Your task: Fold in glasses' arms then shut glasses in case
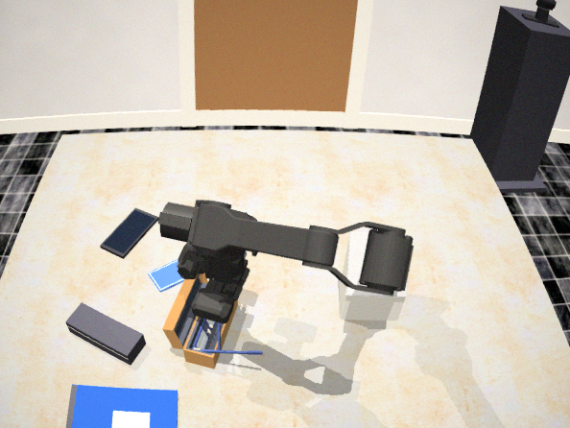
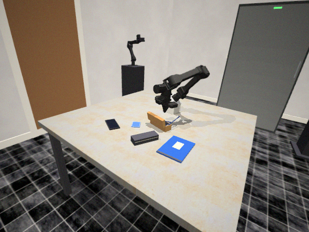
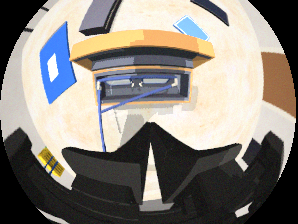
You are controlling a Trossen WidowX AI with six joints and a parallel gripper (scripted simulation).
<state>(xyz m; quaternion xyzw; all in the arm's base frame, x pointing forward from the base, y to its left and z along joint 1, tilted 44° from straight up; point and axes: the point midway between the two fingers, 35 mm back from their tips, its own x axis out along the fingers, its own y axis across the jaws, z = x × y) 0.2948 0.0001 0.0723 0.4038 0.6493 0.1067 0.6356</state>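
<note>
Now: hand 9 cm above the orange glasses case, 6 cm short of it and 2 cm to the left of it. Also, from my hand: grey box (25 cm ahead, 11 cm below); small blue card (16 cm to the right, 13 cm below, 12 cm ahead).
</note>
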